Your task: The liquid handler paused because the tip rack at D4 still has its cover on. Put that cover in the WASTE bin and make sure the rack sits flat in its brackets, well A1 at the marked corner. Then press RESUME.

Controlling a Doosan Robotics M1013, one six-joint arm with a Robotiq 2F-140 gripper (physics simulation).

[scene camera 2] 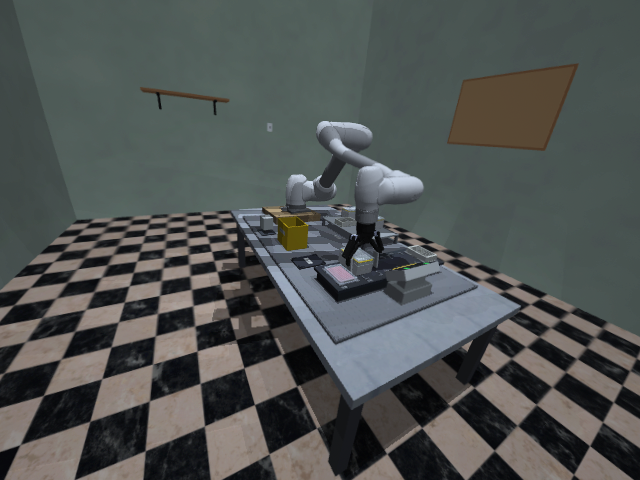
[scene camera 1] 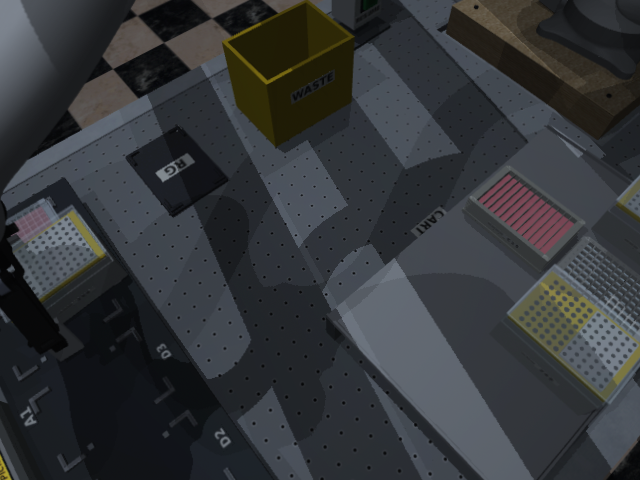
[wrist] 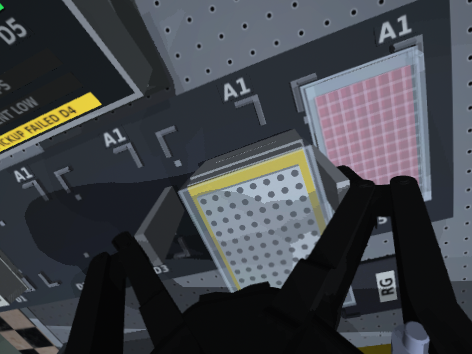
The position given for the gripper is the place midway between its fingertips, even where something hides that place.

The gripper (scene camera 1: pixel 50 309) is open and touches a pink plate.
The gripper shows as well in scene camera 2 (scene camera 2: pixel 362 269) and in the wrist view (wrist: pixel 240 181).
